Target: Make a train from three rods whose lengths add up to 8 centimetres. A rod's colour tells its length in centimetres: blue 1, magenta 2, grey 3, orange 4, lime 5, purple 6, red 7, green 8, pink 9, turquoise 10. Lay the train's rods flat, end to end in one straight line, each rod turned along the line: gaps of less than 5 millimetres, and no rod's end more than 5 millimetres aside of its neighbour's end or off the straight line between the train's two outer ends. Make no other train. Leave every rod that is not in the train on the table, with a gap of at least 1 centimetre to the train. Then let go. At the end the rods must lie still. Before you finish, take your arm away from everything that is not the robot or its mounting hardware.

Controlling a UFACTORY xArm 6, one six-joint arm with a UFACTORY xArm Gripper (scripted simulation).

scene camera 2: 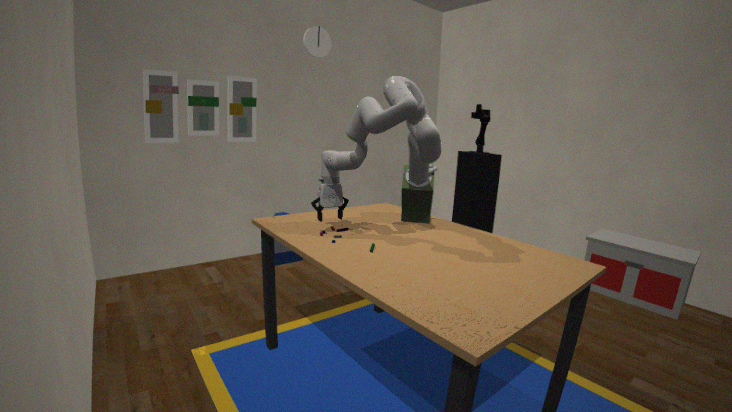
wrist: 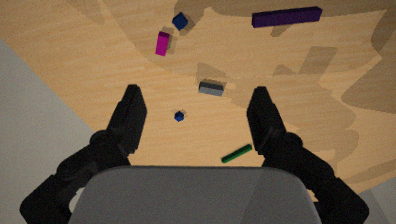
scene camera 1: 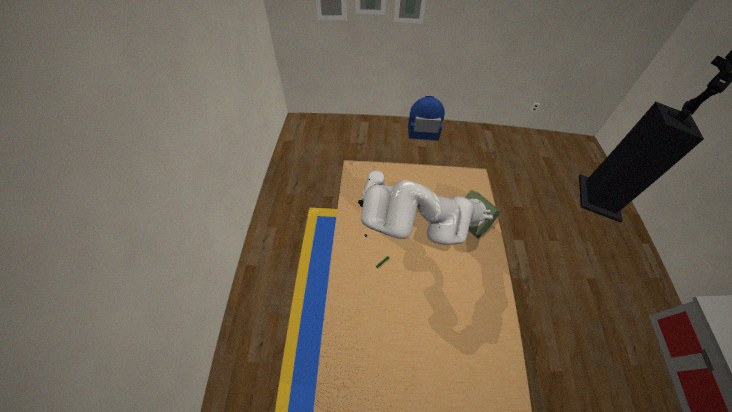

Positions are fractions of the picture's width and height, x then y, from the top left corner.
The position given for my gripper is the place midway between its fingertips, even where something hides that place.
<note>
I see my gripper (scene camera 2: 0.45, 0.53).
My gripper is seen too in the wrist view (wrist: 0.50, 0.44).
</note>
